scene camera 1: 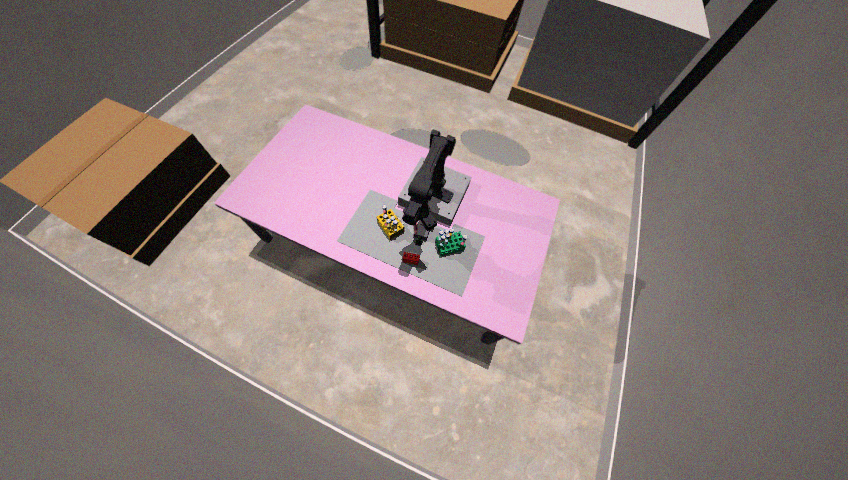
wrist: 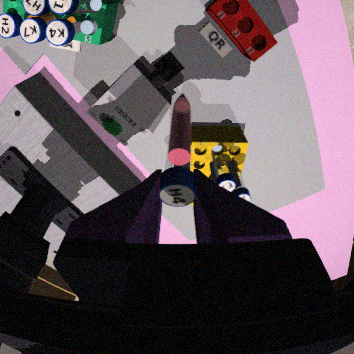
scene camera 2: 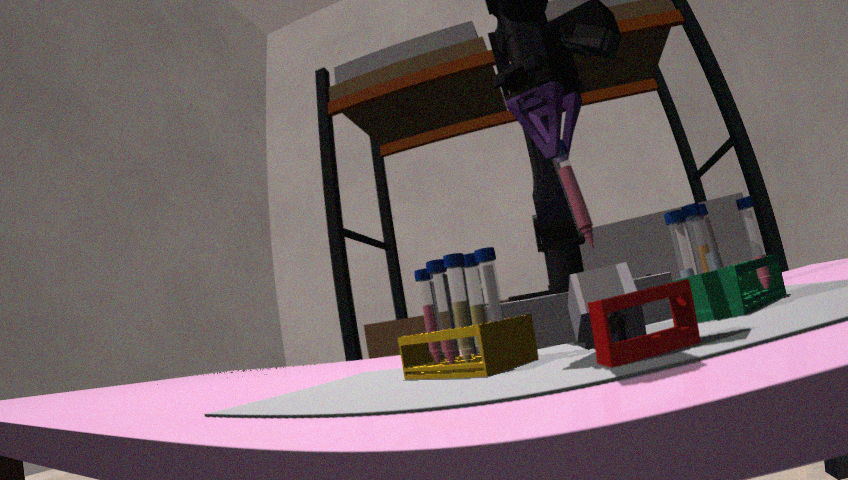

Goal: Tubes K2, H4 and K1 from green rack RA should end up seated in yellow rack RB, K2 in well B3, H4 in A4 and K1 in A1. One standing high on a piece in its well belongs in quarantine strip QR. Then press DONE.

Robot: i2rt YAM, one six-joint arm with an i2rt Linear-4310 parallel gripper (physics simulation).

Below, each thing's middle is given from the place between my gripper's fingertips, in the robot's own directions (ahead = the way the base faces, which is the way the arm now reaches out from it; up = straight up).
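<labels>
The tube H4 [wrist: 177, 188] is 10 mm ahead of my hand, 10 mm to the left of it and 40 mm below it, and going by their middles it is the nearest to my hand of the things named here. I also see the grey DONE box [scene camera 2: 614, 280], which is 50 mm behind my hand, 20 mm to the left of it and 160 mm below it.
</labels>
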